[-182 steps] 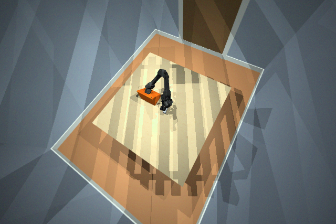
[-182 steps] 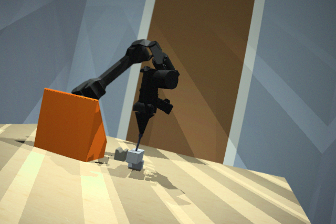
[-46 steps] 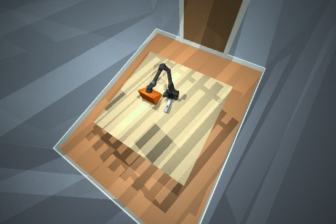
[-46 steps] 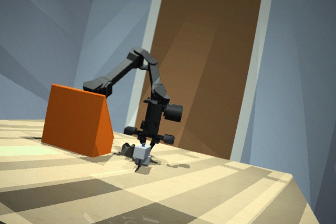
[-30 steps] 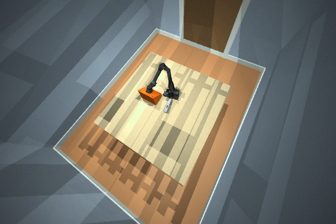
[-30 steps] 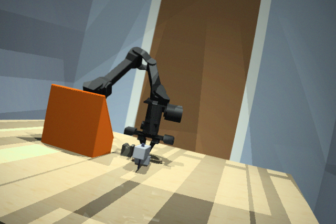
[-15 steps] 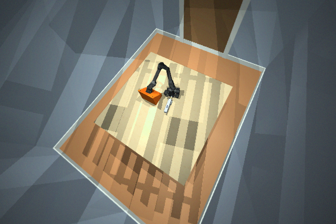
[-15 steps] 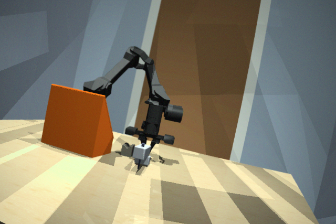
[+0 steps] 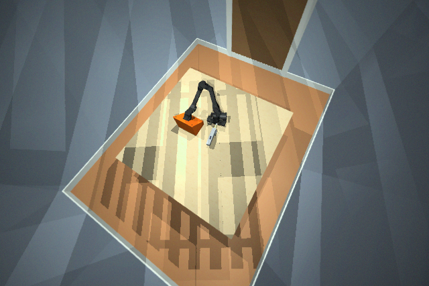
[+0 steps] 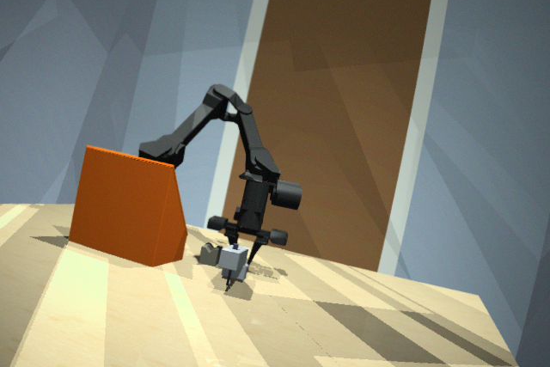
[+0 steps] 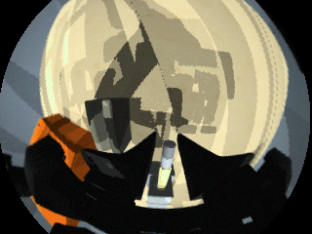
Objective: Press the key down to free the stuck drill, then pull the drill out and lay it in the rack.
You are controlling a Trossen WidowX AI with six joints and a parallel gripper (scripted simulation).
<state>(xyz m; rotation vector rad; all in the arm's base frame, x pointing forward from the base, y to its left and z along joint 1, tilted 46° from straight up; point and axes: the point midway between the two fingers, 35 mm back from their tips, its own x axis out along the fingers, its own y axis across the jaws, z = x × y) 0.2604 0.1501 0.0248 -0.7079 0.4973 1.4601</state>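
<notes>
The small grey rack lies 80 mm behind my gripper tip and 10 mm above it. The rest, counted from my gripper tip: thin dark drill 20 mm ahead, 180 mm to the right, 40 mm above.
</notes>
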